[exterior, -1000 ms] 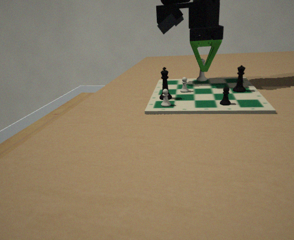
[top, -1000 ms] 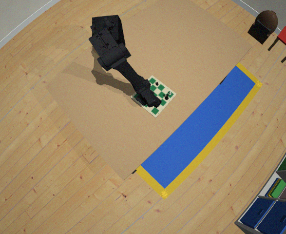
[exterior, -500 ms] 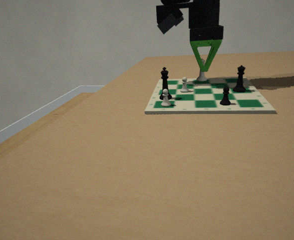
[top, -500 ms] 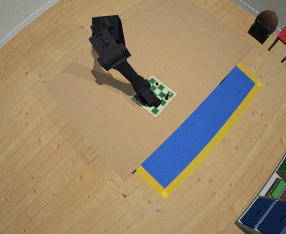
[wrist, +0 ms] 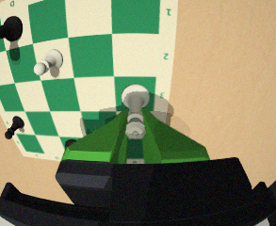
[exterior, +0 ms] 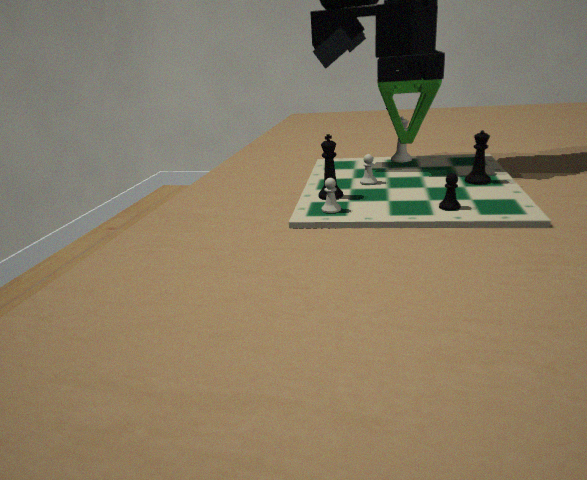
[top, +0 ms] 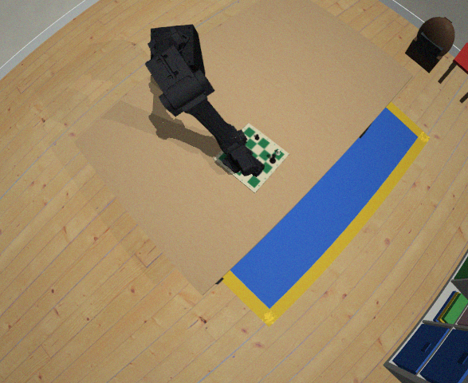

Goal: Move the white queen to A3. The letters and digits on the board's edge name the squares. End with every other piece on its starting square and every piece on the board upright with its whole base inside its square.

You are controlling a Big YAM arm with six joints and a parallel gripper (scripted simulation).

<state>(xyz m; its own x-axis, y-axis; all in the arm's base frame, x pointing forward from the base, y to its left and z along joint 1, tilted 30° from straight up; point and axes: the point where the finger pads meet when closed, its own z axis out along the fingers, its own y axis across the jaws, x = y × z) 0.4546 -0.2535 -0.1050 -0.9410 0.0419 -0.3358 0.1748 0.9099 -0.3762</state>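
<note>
The white queen is right at my hand. Also, from my hand: black queen (90 mm to the left, 50 mm behind, 10 mm below); black king (100 mm to the left, 100 mm ahead); green-and-cream chessboard (70 mm to the left, 40 mm below, 20 mm ahead).
</note>
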